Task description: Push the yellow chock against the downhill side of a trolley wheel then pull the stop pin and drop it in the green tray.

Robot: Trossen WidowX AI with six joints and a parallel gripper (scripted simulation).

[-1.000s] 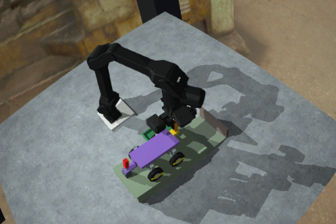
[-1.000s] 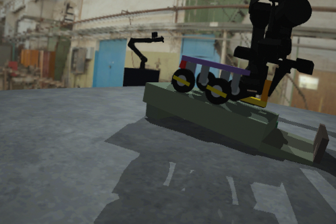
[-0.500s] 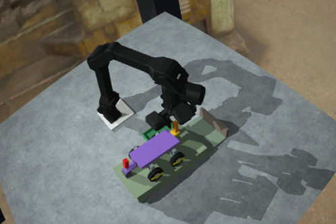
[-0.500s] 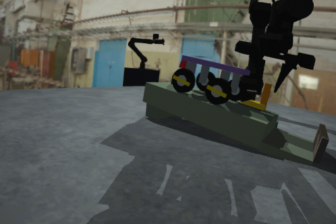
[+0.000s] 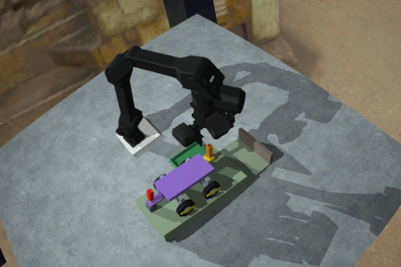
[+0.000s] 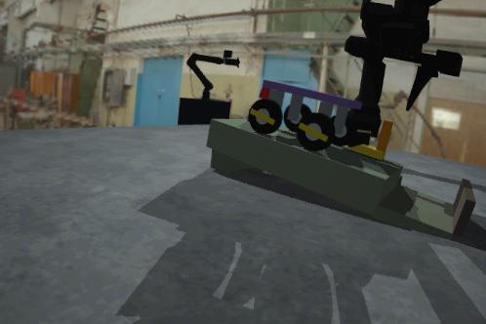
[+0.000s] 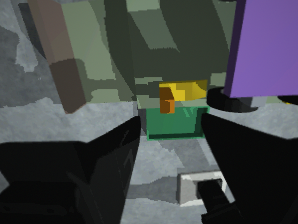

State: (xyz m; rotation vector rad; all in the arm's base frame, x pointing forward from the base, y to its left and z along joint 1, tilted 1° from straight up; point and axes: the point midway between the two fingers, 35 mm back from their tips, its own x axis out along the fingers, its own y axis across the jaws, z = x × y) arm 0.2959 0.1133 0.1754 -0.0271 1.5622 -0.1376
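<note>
Right now my gripper tip is 10 mm short of the red-headed stop pin, 240 mm to the left of it and 20 mm above it. Round my gripper tip: green tray 80 mm behind, 30 mm to the right, 150 mm below; then yellow chock 30 mm to the right, 70 mm below; then purple trolley 40 mm ahead, 130 mm to the right, 30 mm below.
</note>
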